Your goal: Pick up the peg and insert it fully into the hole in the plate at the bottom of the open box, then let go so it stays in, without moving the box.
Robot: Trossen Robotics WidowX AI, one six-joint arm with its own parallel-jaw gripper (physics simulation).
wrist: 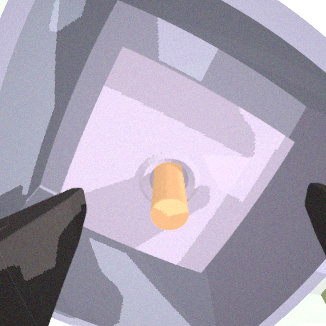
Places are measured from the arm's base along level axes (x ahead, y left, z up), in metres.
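Pixels of known places: gripper, fingertip midpoint: [199, 198].
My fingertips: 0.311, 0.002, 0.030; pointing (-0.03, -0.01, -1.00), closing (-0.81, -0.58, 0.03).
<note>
For each thing: its top centre in the pictures, then the offset to it from my fingertips, as dx, dy, dz.
- orange peg, top centre: [169, 214] +0.007, +0.010, +0.004
- pale pink plate, top centre: [168, 182] +0.007, +0.010, -0.023
- open grey box, top centre: [170, 229] +0.007, +0.010, +0.014
The orange peg [169, 195] stands in the hole near the middle of the pale pink plate [120, 130]. Its lower end is inside the ringed hole, and a good length of it sticks up out of the plate; how deep it sits cannot be told. The plate lies at the bottom of the open grey box [260, 220]. My gripper [199, 198] is open wide and empty. One dark finger shows at the lower left and the other at the right edge, with the peg between them in the view, apart from both.
The box's sloping grey-lilac walls surround the plate on all sides, and the left finger overlaps the lower left wall in the view. Shadows fall across the plate and the walls. A pale surface shows beyond the box rim at the lower right.
</note>
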